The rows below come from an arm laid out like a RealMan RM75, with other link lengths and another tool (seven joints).
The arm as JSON. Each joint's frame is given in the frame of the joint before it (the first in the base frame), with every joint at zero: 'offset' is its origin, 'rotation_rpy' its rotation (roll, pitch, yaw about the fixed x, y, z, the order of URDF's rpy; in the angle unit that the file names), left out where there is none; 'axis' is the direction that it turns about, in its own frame. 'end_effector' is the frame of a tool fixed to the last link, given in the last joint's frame.
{
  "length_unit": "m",
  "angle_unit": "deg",
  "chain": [
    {
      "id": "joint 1",
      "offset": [
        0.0,
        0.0,
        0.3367
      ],
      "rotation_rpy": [
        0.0,
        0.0,
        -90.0
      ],
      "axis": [
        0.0,
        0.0,
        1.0
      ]
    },
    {
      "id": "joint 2",
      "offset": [
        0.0,
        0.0,
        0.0
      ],
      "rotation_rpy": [
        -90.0,
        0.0,
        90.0
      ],
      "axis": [
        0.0,
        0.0,
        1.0
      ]
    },
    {
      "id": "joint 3",
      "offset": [
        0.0,
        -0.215,
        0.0
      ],
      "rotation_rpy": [
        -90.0,
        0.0,
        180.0
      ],
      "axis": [
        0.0,
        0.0,
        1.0
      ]
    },
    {
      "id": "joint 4",
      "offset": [
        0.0,
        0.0,
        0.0
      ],
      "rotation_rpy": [
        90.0,
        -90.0,
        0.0
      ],
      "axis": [
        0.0,
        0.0,
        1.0
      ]
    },
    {
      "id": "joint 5",
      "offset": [
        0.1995,
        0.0,
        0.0
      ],
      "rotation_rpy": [
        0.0,
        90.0,
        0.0
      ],
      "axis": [
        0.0,
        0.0,
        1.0
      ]
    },
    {
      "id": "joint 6",
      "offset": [
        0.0,
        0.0,
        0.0
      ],
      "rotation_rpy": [
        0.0,
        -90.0,
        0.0
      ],
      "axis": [
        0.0,
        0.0,
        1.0
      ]
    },
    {
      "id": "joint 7",
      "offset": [
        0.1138,
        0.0,
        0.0
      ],
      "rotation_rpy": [
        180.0,
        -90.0,
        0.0
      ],
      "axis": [
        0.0,
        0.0,
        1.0
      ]
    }
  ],
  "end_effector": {
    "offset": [
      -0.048,
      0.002,
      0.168
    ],
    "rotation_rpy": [
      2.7,
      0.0,
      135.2
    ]
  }
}
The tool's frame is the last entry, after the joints.
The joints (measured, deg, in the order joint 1, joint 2, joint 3, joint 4, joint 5, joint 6, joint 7), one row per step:
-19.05 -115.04 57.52 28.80 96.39 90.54 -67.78
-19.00 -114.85 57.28 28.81 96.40 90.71 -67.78
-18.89 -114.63 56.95 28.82 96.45 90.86 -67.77
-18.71 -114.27 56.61 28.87 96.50 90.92 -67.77
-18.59 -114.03 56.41 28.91 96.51 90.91 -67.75
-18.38 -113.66 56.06 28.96 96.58 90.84 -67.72
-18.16 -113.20 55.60 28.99 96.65 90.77 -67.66
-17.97 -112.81 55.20 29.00 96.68 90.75 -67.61
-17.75 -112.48 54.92 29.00 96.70 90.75 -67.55
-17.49 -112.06 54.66 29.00 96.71 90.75 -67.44
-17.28 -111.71 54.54 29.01 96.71 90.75 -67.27
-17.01 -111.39 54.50 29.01 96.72 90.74 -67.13
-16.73 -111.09 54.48 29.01 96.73 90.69 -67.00
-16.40 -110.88 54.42 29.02 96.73 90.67 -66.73
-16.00 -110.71 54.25 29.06 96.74 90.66 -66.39
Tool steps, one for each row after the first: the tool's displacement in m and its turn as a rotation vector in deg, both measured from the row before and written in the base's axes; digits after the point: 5 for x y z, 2 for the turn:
-0.00087 0.00051 0.00196 0.18 0.01 0.05
-0.00161 0.00059 0.00236 0.25 0.05 0.14
-0.00309 0.00099 0.00329 0.37 0.26 0.24
-0.00215 0.00080 0.00220 0.28 0.21 0.16
-0.00385 0.00121 0.00339 0.44 0.37 0.32
-0.00448 0.00162 0.00433 0.57 0.43 0.36
-0.00361 0.00128 0.00379 0.49 0.31 0.31
-0.00327 0.00055 0.00300 0.36 0.27 0.28
-0.00391 0.00048 0.00352 0.40 0.38 0.27
-0.00306 0.00015 0.00265 0.29 0.37 0.11
-0.00329 -0.00049 0.00210 0.18 0.36 0.17
-0.00338 -0.00055 0.00192 0.18 0.37 0.21
-0.00297 -0.00080 0.00166 0.24 0.31 0.13
-0.00312 -0.00080 0.00195 0.35 0.29 0.15

